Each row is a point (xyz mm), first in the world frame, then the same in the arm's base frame.
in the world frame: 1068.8 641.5 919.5
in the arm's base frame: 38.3 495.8 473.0
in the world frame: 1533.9 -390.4 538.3
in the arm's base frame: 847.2 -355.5 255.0
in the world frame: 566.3 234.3 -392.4
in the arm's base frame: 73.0 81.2 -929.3
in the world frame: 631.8 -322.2 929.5
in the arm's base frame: -115.6 -543.8 349.4
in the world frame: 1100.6 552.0 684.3
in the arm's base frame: 160.8 435.7 259.1
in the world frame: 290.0 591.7 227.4
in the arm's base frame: -458.2 309.1 -425.2
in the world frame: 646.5 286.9 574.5
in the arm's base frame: -154.8 75.9 15.3
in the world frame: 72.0 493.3 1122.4
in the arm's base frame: -899.2 89.8 359.4
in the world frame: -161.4 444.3 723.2
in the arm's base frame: -982.1 16.0 -92.2
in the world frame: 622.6 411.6 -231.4
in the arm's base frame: 30.7 253.7 -759.1
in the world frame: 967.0 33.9 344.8
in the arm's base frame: 273.8 -71.0 -104.2
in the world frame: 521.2 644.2 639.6
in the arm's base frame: -382.1 384.7 38.1
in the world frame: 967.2 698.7 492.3
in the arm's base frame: 57.3 559.4 35.1
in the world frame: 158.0 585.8 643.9
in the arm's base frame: -701.8 238.0 -69.5
